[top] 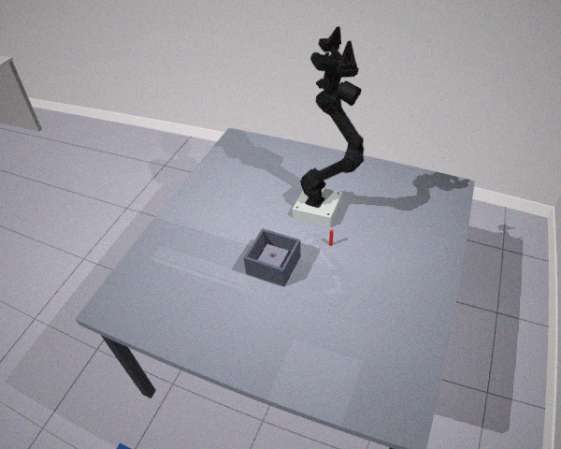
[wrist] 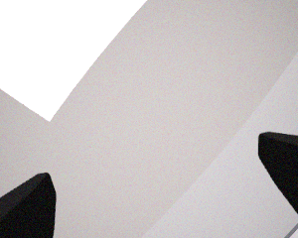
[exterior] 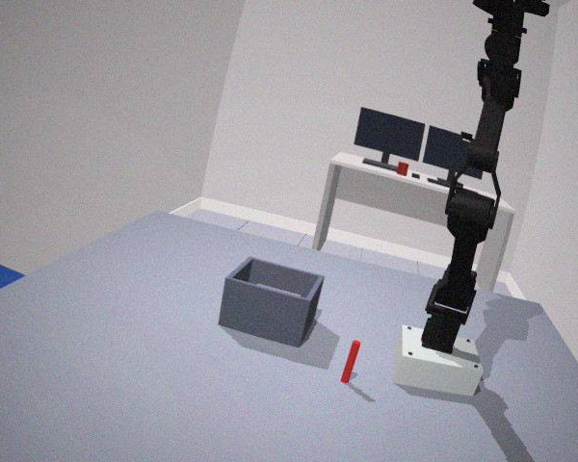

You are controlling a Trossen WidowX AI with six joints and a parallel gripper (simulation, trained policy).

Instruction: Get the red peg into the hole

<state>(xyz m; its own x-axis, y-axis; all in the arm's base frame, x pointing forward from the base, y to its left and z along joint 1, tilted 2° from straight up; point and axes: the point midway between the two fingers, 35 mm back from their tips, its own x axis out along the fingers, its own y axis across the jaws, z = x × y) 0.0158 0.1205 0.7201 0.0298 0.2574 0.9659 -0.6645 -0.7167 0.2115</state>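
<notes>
Right now the red peg is 77 cm below my gripper tip, 14 cm ahead of it and 4 cm to the left of it. From my gripper tip the other things lie so: dark grey box: 79 cm below, 33 cm ahead, 11 cm to the right; grey plate: 77 cm below, 33 cm ahead, 11 cm to the right.
</notes>
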